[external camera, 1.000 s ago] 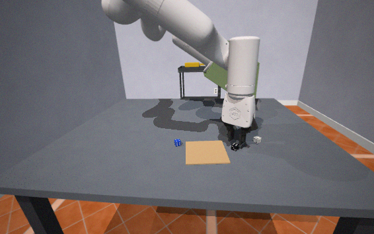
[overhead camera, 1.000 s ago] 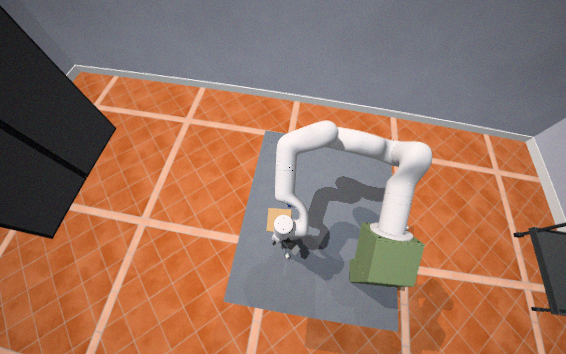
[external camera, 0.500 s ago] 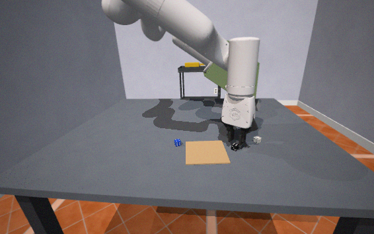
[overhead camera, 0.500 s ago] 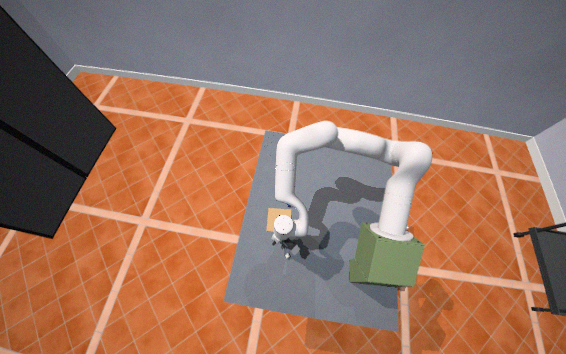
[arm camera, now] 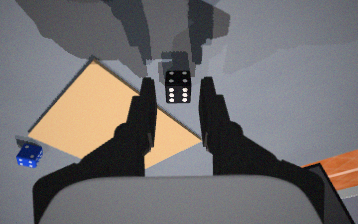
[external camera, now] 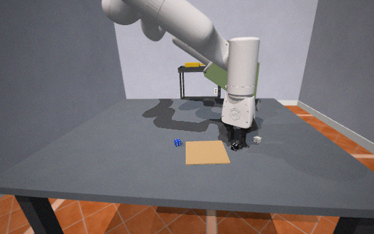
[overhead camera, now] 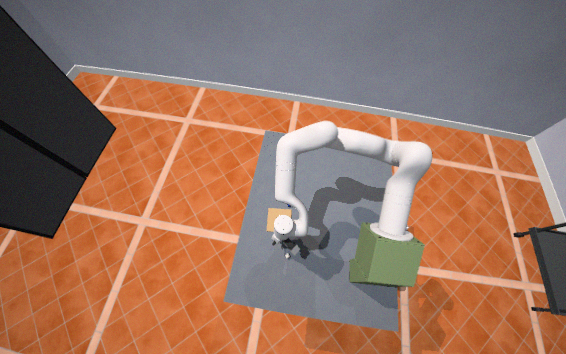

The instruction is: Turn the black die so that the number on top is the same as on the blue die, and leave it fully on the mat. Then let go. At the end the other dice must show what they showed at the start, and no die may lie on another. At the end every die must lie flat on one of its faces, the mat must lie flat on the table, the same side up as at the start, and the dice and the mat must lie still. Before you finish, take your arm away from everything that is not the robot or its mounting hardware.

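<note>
Now: the black die 10 mm ahead of my hand and 40 mm below it. Also, from my hand: tan mat (10 mm ahead, 110 mm to the right, 40 mm below); then white die (40 mm behind, 90 mm to the left, 40 mm below); then blue die (40 mm behind, 210 mm to the right, 40 mm below).
</note>
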